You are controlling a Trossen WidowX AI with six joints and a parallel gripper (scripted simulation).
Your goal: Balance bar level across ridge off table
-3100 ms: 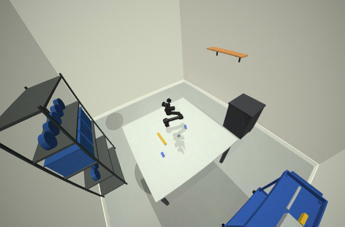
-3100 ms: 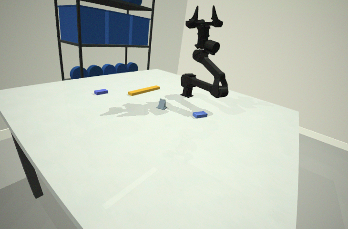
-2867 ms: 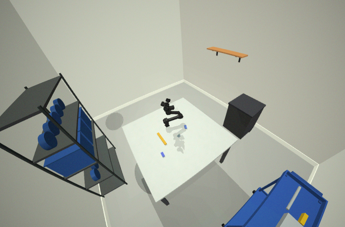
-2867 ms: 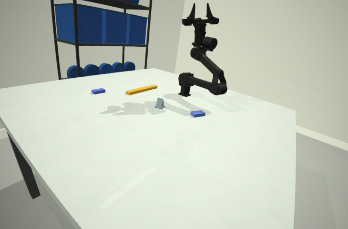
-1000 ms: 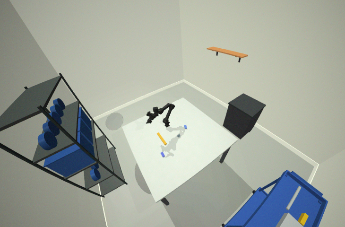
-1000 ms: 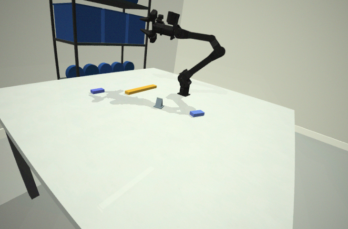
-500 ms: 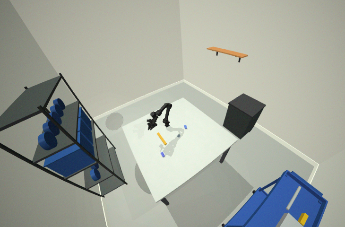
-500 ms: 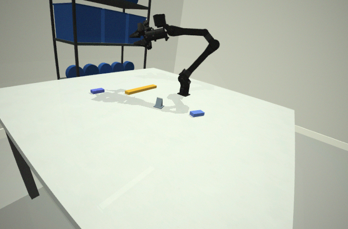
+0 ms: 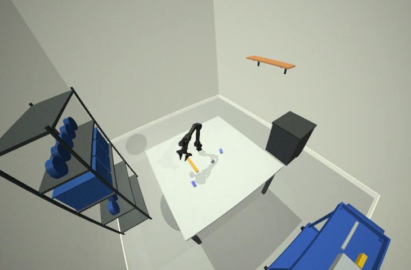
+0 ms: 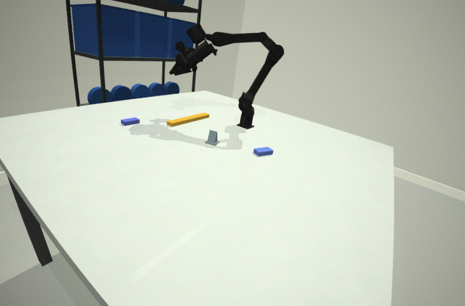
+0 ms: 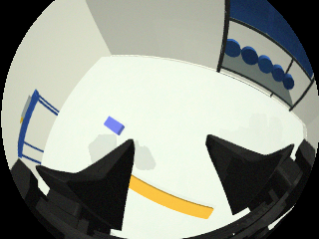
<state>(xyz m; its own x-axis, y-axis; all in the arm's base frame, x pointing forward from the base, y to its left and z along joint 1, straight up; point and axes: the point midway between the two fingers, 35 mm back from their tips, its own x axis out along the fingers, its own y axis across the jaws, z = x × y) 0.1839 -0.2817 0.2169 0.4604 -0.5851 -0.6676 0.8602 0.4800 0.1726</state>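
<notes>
My gripper tip is 190 mm above the yellow bar, 100 mm to the right of it and 20 mm past it.
</notes>
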